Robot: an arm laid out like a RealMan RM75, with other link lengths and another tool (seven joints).
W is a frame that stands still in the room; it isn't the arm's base.
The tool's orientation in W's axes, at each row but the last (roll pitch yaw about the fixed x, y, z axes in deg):
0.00 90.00 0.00
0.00 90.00 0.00
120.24 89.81 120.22
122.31 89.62 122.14
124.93 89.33 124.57
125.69 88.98 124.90
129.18 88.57 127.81
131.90 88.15 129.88
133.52 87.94 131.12
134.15 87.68 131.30
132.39 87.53 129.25
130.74 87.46 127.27
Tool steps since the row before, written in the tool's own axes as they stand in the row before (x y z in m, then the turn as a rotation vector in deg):
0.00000 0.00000 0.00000 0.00 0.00 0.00
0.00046 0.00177 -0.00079 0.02 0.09 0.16
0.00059 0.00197 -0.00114 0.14 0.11 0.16
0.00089 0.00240 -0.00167 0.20 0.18 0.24
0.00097 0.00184 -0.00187 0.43 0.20 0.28
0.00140 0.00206 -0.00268 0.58 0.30 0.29
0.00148 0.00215 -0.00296 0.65 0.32 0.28
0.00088 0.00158 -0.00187 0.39 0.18 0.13
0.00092 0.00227 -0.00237 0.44 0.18 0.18
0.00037 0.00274 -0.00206 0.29 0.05 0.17
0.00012 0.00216 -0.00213 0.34 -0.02 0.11
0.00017 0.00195 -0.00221 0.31 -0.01 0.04
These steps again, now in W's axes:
0.00000 0.00000 0.00000 0.00 0.00 0.00
-0.00079 0.00177 -0.00046 0.16 0.09 -0.02
-0.00114 0.00197 -0.00058 0.16 0.11 -0.14
-0.00167 0.00241 -0.00087 0.24 0.18 -0.20
-0.00186 0.00186 -0.00094 0.28 0.20 -0.43
-0.00267 0.00212 -0.00134 0.29 0.30 -0.58
-0.00293 0.00225 -0.00139 0.28 0.33 -0.65
-0.00183 0.00167 -0.00080 0.13 0.18 -0.39
-0.00229 0.00239 -0.00080 0.18 0.18 -0.44
-0.00193 0.00285 -0.00023 0.16 0.05 -0.29
-0.00201 0.00228 0.00001 0.10 -0.01 -0.34
-0.00209 0.00208 -0.00004 0.03 0.00 -0.31

